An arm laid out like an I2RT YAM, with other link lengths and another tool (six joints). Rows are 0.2 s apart.
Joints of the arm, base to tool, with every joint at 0 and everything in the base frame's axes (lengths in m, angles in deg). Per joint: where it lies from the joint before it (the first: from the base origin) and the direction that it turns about. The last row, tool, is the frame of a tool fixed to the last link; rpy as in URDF.
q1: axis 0 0 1 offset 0.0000 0.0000 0.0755
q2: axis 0 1 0 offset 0.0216 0.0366 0.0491
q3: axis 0 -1 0 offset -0.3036 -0.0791 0.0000
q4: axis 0 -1 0 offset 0.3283 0.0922 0.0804
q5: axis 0 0 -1 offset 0.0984 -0.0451 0.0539
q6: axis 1 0 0 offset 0.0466 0.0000 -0.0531
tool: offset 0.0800 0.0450 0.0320 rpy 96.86 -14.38 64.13
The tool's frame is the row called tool.
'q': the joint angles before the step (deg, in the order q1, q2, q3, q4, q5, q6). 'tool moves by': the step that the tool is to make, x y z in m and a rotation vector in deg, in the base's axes. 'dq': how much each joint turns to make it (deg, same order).
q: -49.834 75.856 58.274 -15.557 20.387 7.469
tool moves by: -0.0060 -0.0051 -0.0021 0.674 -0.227 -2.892
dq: -0.262 0.353 0.357 -1.141 1.851 2.109
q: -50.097 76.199 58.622 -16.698 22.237 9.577
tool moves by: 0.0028 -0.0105 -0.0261 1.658 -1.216 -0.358
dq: -0.797 2.717 -1.749 3.414 -1.498 1.490
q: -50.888 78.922 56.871 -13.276 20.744 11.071
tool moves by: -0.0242 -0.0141 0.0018 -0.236 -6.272 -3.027
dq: -3.684 -1.390 -2.971 4.302 -3.251 3.868
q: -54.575 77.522 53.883 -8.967 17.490 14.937
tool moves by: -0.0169 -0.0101 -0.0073 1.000 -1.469 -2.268
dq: -2.382 0.083 -1.062 0.708 -1.059 1.497
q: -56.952 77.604 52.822 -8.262 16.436 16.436
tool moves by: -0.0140 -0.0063 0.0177 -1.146 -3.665 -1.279
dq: -2.110 -1.484 0.087 0.877 -2.024 1.750
